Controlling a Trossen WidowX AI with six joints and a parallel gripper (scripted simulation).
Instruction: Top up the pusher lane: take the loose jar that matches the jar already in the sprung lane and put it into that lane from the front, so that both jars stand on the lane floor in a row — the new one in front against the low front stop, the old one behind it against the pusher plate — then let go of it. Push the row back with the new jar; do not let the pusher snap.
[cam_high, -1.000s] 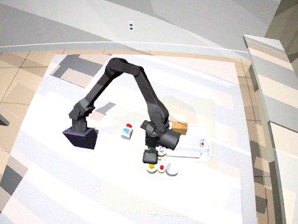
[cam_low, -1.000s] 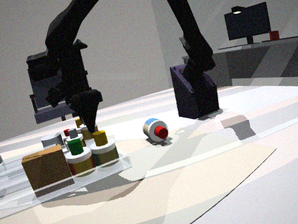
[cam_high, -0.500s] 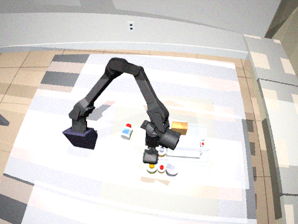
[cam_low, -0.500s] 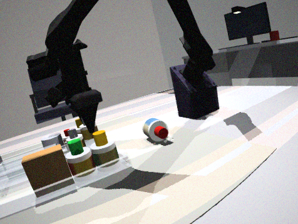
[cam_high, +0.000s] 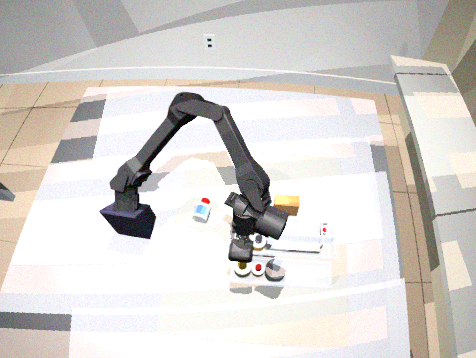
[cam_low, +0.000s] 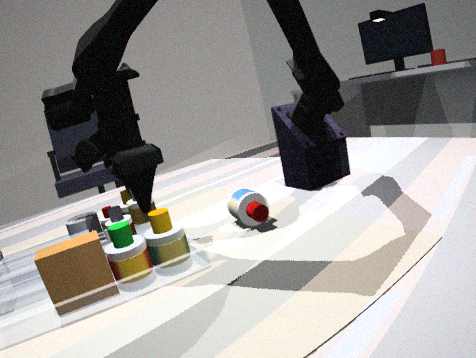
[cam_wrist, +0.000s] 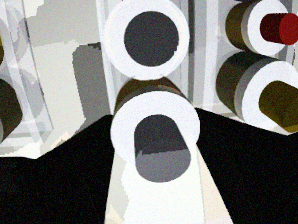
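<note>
The grey disc lies 90 mm to the right of my gripper tip, 90 mm ahead of it and 20 mm below it.
</note>
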